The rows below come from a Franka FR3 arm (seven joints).
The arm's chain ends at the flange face. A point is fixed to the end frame.
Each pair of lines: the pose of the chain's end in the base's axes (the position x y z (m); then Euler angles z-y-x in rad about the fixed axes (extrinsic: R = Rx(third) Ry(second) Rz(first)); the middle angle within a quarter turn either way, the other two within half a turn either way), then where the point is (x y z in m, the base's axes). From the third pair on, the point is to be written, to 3 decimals.
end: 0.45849, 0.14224, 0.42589, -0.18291, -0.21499, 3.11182
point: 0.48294 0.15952 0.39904
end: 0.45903, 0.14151, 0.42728, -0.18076, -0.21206, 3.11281
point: 0.48360 0.15875 0.40051
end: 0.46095, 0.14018, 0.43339, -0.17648, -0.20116, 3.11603
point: 0.486 0.157 0.407
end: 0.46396, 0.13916, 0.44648, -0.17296, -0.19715, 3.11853
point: 0.489 0.156 0.420
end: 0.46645, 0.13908, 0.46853, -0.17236, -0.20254, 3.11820
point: 0.491 0.156 0.442
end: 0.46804, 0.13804, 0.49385, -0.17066, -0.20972, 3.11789
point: 0.493 0.155 0.467
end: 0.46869, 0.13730, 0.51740, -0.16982, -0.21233, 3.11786
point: 0.493 0.154 0.491
